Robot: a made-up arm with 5 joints.
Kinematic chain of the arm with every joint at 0, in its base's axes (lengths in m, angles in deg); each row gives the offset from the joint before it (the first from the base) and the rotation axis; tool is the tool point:
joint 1: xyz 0 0 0.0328 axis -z
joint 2: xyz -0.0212 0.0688 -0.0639 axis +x
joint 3: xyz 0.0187 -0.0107 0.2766 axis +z
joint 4: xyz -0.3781 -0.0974 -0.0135 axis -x
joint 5: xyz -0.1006 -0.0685 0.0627 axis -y
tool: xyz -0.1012 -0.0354 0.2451
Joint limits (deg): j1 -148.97..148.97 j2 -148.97..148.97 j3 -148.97..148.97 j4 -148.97..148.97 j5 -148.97..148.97
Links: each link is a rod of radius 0.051 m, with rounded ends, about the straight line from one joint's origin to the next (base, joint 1, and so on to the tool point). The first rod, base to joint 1, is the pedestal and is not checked.
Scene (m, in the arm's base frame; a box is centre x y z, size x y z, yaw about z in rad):
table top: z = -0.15
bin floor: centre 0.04 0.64 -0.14 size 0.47 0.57 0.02 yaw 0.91
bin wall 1: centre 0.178 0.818 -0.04 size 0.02 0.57 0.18 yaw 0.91
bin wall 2: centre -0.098 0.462 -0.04 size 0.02 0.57 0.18 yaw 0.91
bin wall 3: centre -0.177 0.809 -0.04 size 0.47 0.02 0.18 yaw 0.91
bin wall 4: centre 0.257 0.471 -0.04 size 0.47 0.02 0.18 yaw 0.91
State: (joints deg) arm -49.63 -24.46 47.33 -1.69 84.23
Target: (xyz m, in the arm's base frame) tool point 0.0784 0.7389 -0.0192
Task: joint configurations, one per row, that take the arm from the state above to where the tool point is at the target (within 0.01 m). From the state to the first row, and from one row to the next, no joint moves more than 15 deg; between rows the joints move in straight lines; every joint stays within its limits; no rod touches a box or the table.
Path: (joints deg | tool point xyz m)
1: -36.01 -19.86 35.15 -3.66 85.68 | -0.1511 -0.6169 0.3936
2: -22.40 -15.27 22.96 -5.63 87.13 | -0.4245 -0.5341 0.3136
3: -8.78 -10.67 10.78 -7.60 88.58 | -0.6370 -0.3253 0.2452
4: 4.83 -6.07 -1.41 -9.57 90.03 | -0.7361 -0.0326 0.1952
5: 18.45 -1.48 -13.59 -11.54 91.48 | -0.6945 0.2821 0.1679
6: 32.07 3.12 -25.78 -13.51 92.93 | -0.5170 0.5506 0.1652
7: 45.68 7.72 -37.96 -15.48 94.38 | -0.2398 0.7144 0.1861
8: 59.30 12.31 -50.15 -17.45 95.83 | 0.0785 0.7389 0.2269
9: 59.74 2.20 -47.75 -18.87 99.87 | 0.0925 0.7498 0.1387
10: 60.18 -7.91 -45.35 -20.28 103.91 | 0.0918 0.7492 0.0554
11: 60.62 -18.02 -42.95 -21.70 107.96 | 0.0785 0.7389 -0.0193

